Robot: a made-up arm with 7 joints.
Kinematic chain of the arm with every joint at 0, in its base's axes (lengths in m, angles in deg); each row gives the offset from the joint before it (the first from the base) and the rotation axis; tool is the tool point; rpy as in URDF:
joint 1: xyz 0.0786 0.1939 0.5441 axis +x
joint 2: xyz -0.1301 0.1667 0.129 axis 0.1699 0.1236 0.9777
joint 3: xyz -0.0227 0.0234 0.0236 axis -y
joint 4: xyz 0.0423 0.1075 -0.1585 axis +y
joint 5: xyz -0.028 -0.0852 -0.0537 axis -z
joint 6: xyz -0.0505 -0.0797 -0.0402 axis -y
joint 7: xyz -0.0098 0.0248 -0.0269 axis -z
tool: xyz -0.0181 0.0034 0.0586 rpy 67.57 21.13 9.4
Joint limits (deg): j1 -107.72..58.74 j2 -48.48..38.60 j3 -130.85..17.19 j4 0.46..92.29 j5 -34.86..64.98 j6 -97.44..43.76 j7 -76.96..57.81
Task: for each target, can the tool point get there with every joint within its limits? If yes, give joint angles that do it. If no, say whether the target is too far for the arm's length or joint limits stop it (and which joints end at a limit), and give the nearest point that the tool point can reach.
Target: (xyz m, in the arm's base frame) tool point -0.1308 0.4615 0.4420
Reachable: yes | joints -62.84 -25.38 -90.74 75.35 9.76 -3.87 -10.30
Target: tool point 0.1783 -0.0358 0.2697
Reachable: no: joint limits stop it (at a limit: joint 3, joint 4, joint 5, joint 6) | nearest point 0.0249 0.0383 0.3582 | short by 0.192 m
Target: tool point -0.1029 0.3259 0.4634
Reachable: yes | joints -14.72 18.47 -1.05 13.51 -9.49 -62.66 -3.90
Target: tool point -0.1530 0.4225 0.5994
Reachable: yes | joints 2.66 -34.25 -23.30 45.43 15.09 -41.70 -18.55
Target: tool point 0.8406 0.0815 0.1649
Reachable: no: too far | nearest point 0.0313 0.1281 0.3222 | short by 0.826 m
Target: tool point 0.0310 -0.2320 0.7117
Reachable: no: joint limits stop it (at a limit: joint 1, joint 2, joint 3, joint 6) | nearest point -0.1051 -0.0835 0.7455 | short by 0.204 m
